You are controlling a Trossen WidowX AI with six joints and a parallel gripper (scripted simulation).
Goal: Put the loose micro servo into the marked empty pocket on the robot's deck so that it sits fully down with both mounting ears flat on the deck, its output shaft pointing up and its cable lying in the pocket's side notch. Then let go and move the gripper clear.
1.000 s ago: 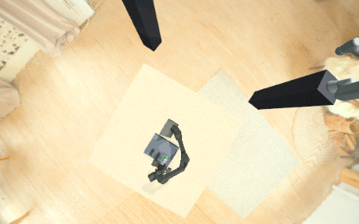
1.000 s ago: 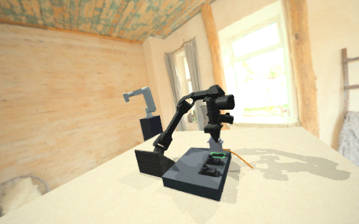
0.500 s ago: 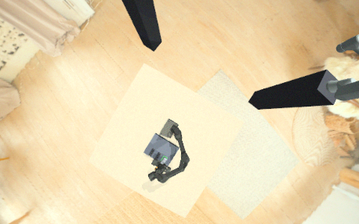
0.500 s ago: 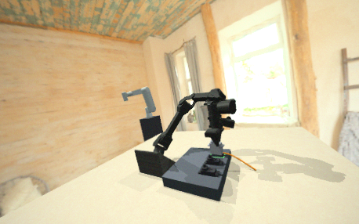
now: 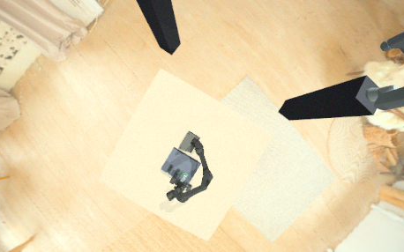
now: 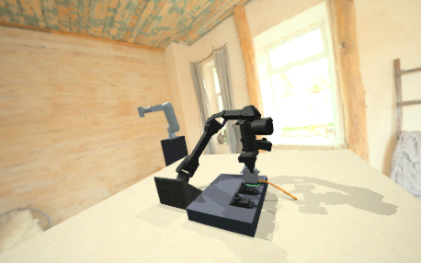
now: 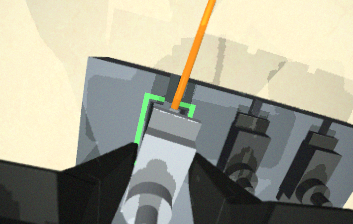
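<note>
Now: the robot deck 12 cm behind my gripper tip, 8 cm to the right of it and 8 cm below it.
</note>
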